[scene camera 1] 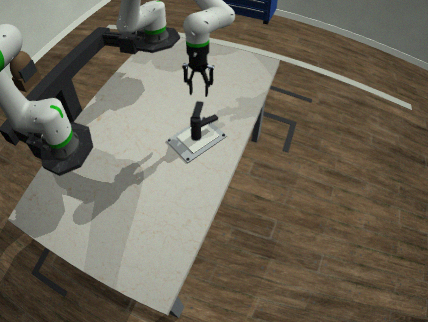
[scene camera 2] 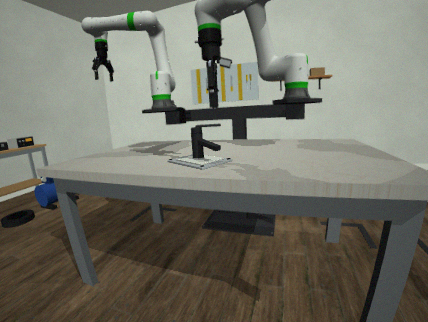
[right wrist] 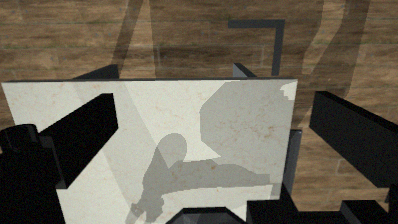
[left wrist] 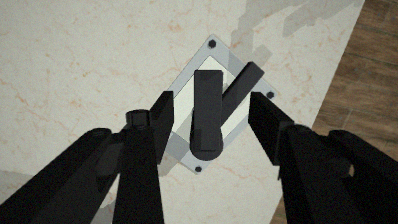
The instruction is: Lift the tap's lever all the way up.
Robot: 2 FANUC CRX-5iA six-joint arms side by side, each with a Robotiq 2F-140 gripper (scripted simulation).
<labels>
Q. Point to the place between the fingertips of my left gripper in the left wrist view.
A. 211, 106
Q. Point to a flat lever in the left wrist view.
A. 208, 84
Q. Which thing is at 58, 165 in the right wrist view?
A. My right gripper.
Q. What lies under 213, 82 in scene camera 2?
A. My left gripper.
</labels>
